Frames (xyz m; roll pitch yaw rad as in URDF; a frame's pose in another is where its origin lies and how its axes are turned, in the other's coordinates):
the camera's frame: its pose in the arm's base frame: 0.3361 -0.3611 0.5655 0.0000 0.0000 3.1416
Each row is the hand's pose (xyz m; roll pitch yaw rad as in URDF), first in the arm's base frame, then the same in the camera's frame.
Working: the arm's base frame: its pose in the camera's frame: 0.3361 -0.3611 -0.5655 0.0000 0.0000 3.1416

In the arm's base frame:
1: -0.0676 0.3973 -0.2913 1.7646 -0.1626 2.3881
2: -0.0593 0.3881 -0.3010 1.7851 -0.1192 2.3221
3: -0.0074 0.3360 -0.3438 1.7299 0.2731 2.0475
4: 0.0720 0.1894 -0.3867 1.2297 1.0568 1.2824
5: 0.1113 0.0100 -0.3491 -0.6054 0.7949 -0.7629
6: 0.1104 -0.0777 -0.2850 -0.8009 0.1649 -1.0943
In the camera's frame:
1: 0.4037 -0.7584 -0.8568 1.7646 -0.1626 -0.7535
2: 0.3954 -0.7492 -0.8665 1.7851 -0.1192 -0.8195
3: 0.3435 -0.6971 -0.9093 1.7299 0.2731 -1.0941
4: 0.2641 -0.5505 -0.9522 1.2297 1.0568 -1.8592
5: 0.2248 -0.3711 -0.9146 -0.6054 0.7949 2.3787
6: 0.2257 -0.2834 -0.8505 -0.8009 0.1649 2.0473

